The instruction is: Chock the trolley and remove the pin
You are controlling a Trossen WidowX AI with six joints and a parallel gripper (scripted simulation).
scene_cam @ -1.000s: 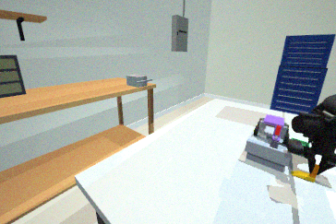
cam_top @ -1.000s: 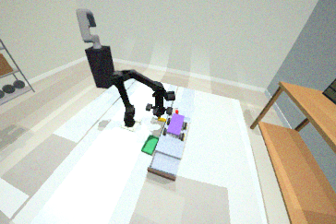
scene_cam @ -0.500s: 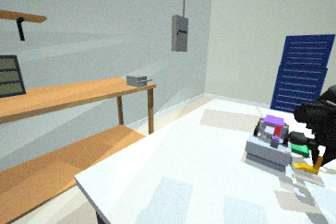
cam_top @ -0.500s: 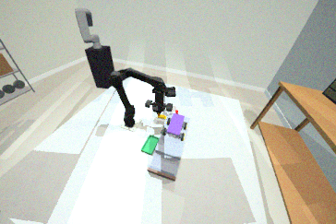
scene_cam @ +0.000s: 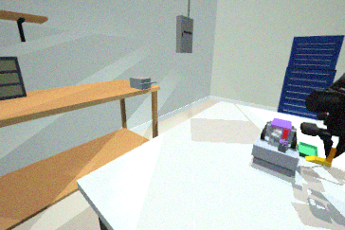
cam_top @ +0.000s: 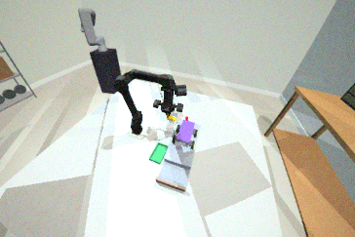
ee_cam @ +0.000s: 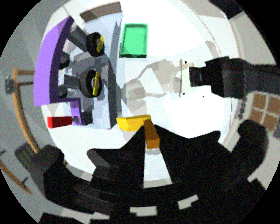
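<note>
My gripper tip is 120 mm short of the purple-topped trolley and 140 mm to the left of it. Also, from my gripper tip: chock: 20 mm ahead, 10 mm below; red-headed stop pin: 130 mm ahead, 40 mm to the right, 10 mm above; grey ramp: 120 mm ahead, 140 mm to the right, 70 mm below.
</note>
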